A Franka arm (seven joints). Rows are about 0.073 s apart.
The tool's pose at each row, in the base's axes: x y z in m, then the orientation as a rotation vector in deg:
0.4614, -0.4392, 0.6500, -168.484, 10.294, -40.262
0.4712, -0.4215, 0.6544, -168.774, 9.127, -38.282
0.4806, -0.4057, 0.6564, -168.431, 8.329, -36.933
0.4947, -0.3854, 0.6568, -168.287, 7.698, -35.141
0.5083, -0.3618, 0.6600, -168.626, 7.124, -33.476
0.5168, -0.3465, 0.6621, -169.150, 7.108, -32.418
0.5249, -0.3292, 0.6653, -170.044, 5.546, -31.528
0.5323, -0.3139, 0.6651, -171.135, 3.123, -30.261
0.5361, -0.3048, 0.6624, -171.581, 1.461, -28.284
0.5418, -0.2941, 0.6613, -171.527, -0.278, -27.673
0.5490, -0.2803, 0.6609, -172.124, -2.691, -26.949
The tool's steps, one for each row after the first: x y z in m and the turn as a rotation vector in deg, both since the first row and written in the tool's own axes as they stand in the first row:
0.0081, -0.0189, 0.0020, 0.307, -1.368, -0.633
0.0151, -0.0356, 0.0058, 1.014, -2.254, -0.934
0.0249, -0.0570, 0.0136, 1.555, -3.448, -1.150
0.0351, -0.0819, 0.0189, 1.589, -4.596, -1.465
0.0414, -0.0980, 0.0221, 1.240, -5.333, -1.523
0.0475, -0.1163, 0.0244, 0.797, -6.045, -2.667
0.0518, -0.1320, 0.0292, 0.340, -7.042, -4.375
0.0527, -0.1409, 0.0341, 0.420, -8.430, -5.400
0.0558, -0.1518, 0.0385, 0.812, -8.895, -6.457
0.0600, -0.1660, 0.0433, 0.662, -9.490, -8.090

